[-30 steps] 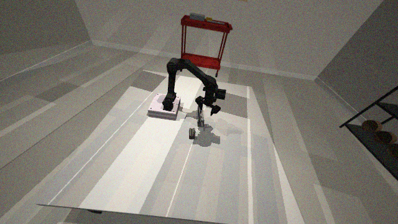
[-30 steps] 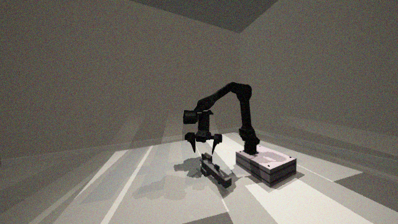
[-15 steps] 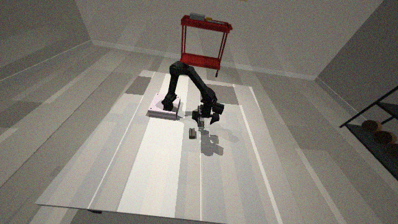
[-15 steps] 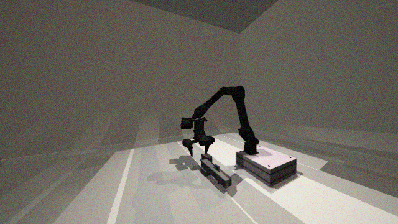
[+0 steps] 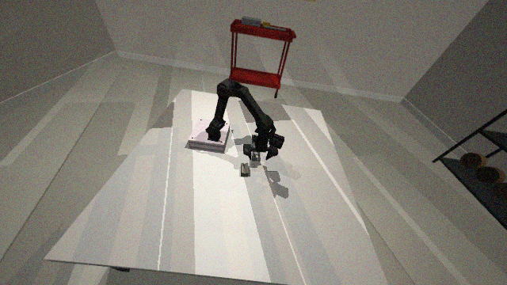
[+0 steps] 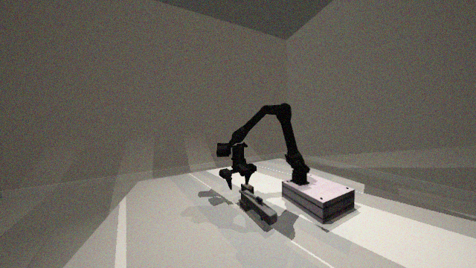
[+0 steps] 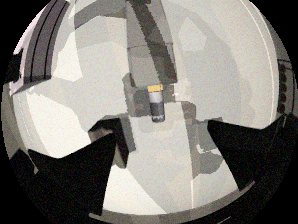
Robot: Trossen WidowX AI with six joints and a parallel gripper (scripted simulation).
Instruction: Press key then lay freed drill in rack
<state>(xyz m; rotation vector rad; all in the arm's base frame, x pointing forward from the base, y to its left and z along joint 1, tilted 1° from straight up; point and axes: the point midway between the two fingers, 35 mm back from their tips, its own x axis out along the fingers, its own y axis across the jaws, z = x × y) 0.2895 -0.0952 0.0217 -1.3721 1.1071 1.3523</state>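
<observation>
My gripper tip is 2 cm past the drill, 7 cm to the right of it and 2 cm above it. From my gripper tip the other things lie so: small key 4 cm behind, 15 cm to the left, 2 cm below; rack 7 cm behind, 6 cm to the right, 5 cm below.
</observation>
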